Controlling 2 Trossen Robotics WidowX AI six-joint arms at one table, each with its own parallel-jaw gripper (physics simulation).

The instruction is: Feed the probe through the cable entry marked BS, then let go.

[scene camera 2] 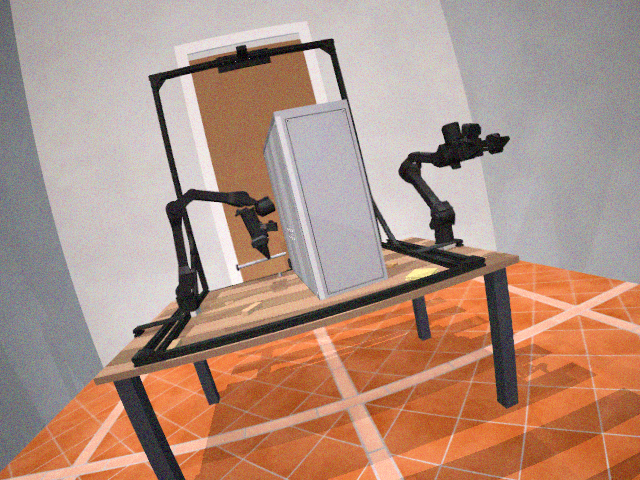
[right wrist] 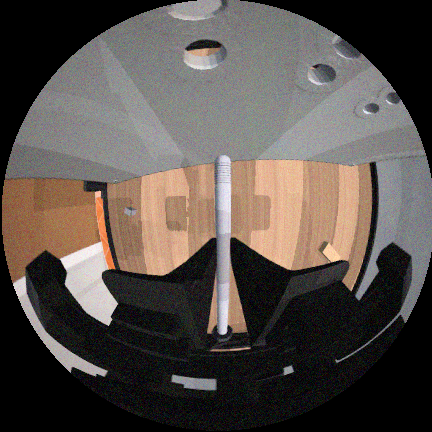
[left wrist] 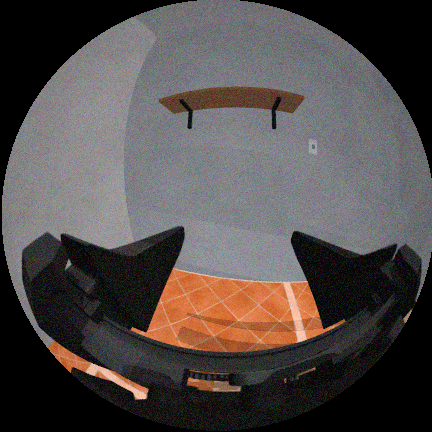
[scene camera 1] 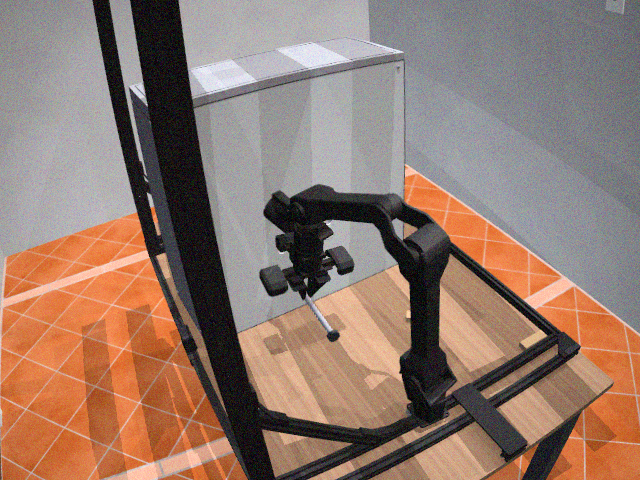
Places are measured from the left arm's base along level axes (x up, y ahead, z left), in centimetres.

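Pixels of known places: left gripper, fingertip midpoint: (scene camera 2: 498,139) (left wrist: 239,234); right gripper, fingertip midpoint: (scene camera 2: 269,258) (right wrist: 222,242) (scene camera 1: 305,297); left arm's base at its link origin: (scene camera 2: 445,242); right arm's base at its link origin: (scene camera 2: 189,310) (scene camera 1: 427,410).
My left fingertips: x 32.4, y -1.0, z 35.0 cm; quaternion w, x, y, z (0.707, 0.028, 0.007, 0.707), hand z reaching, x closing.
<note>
Ahead of a thing's pixels: the offset from my left fingertips to its top centre. "*": to the spot under its first point.
The probe {dx -21.7, dy +69.2, dz -55.9 cm} (scene camera 1: 320,316) (scene camera 2: 253,262) (right wrist: 223,200) is a pale rod with a ridged, rounded tip and a black end cap. My right gripper (scene camera 1: 308,295) (scene camera 2: 268,256) (right wrist: 222,242) is shut on it, above the table. In scene camera 2 the rod is nearly level, its tip toward the tall grey cabinet (scene camera 1: 289,134) (scene camera 2: 330,206) (right wrist: 225,110). The right wrist view shows several round cable entries, among them a large one {* dx -17.2, dy +55.4, dz -55.1 cm} (right wrist: 205,62) and a smaller one {* dx -16.8, dy +55.5, dz -48.3 cm} (right wrist: 321,75), above the tip in the picture. No BS marking is readable. My left gripper (scene camera 2: 506,140) (left wrist: 239,234) is open and empty, raised away from the cabinet.
A black frame post (scene camera 1: 175,155) rises left of the cabinet in scene camera 1. A small wooden block {dx -32.8, dy +77.1, dz -31.7 cm} (right wrist: 330,252) and a small grey piece {dx -32.5, dy +62.0, dz -72.8 cm} (right wrist: 130,211) lie on the table. A yellow pad {dx -33.2, dy +26.6, dz -12.7 cm} (scene camera 2: 421,273) lies right of the cabinet. Black rails (scene camera 2: 310,311) edge the table.
</note>
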